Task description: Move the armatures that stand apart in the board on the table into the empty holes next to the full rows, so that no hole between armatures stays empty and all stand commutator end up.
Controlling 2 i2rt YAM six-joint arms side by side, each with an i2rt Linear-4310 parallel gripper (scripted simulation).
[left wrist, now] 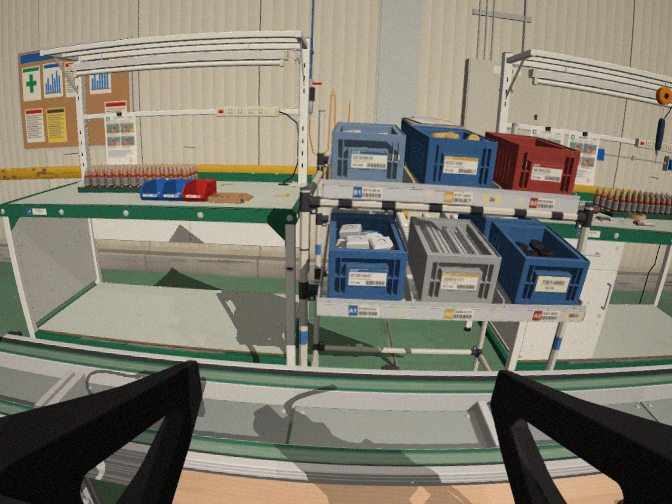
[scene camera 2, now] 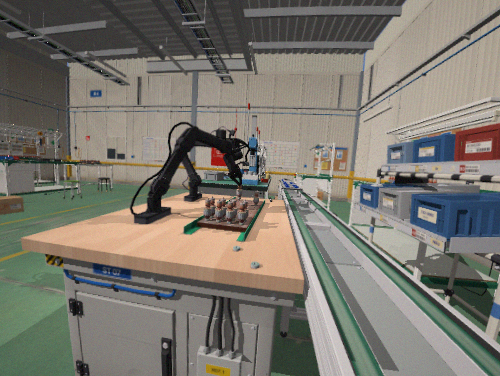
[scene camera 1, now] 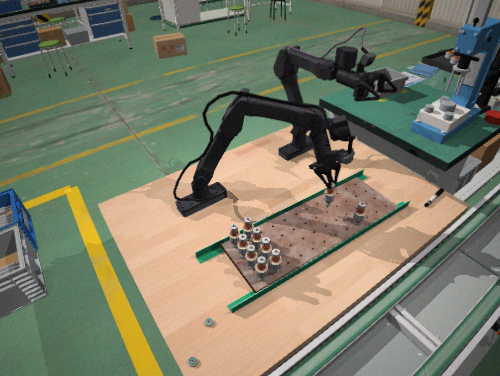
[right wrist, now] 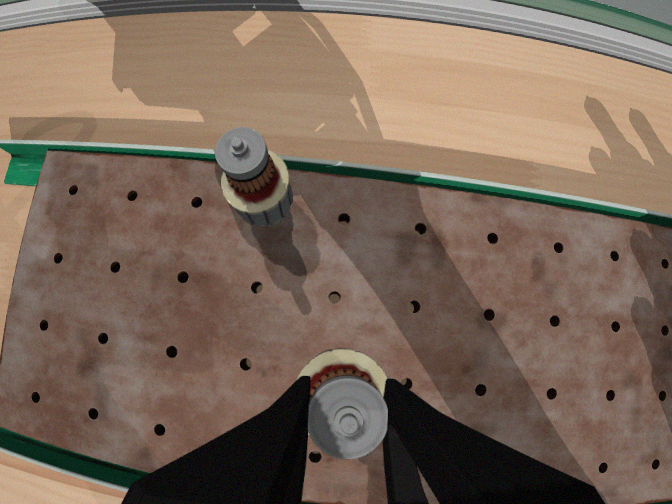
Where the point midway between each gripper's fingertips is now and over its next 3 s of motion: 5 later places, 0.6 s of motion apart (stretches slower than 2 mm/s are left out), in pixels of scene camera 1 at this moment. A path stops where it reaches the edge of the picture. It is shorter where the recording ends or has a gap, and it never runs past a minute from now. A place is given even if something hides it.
My left gripper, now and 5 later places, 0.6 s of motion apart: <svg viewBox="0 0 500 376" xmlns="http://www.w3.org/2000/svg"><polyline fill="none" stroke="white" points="388,94 390,121 381,157 364,188 360,194 362,193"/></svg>
My right gripper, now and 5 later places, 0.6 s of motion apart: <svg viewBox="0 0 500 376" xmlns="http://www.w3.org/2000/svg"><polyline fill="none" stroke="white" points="332,187 311,202 285,212 271,215 271,215 271,215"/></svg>
